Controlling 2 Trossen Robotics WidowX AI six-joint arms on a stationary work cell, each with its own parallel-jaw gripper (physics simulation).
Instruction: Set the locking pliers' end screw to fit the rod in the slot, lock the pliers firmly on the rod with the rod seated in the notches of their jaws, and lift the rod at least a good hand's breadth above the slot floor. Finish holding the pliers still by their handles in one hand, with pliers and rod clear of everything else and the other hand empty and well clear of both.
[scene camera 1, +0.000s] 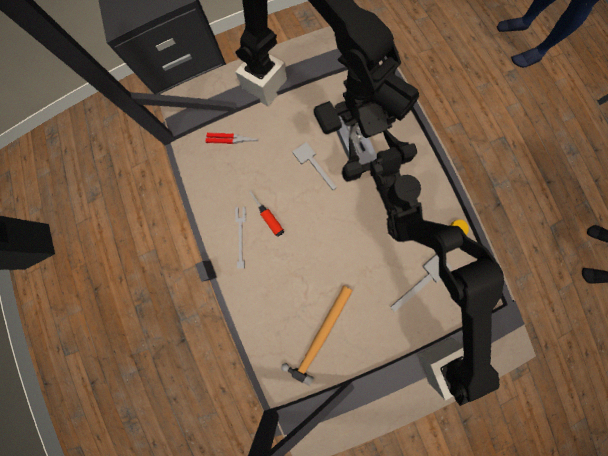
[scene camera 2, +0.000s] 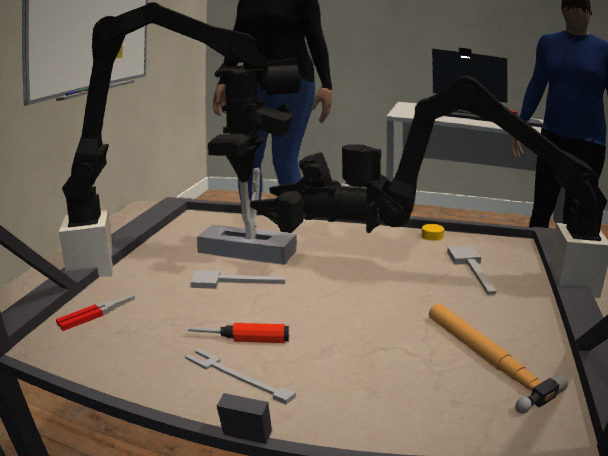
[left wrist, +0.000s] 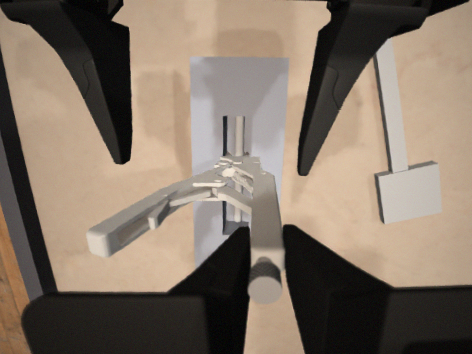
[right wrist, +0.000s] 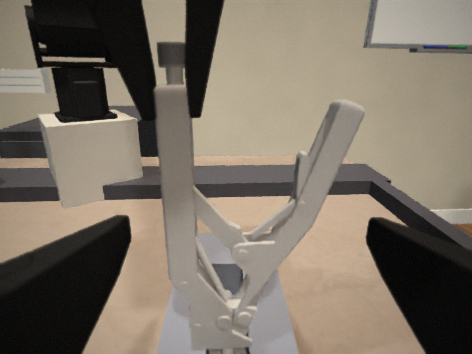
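Note:
The grey locking pliers stand upright, jaws down at the slot, their handles spread wide. The knurled end screw tops the straight handle. The thin rod lies in the slot of the grey block; the jaws hide its middle, and whether it sits in the notches is hidden. My left gripper is shut on the straight handle just below the screw. My right gripper is wide open, its fingers apart from the pliers on both sides.
A grey scraper-like tool lies near the block. A red screwdriver, red-handled pliers, a fork-ended tool, a hammer and a yellow disc lie farther off.

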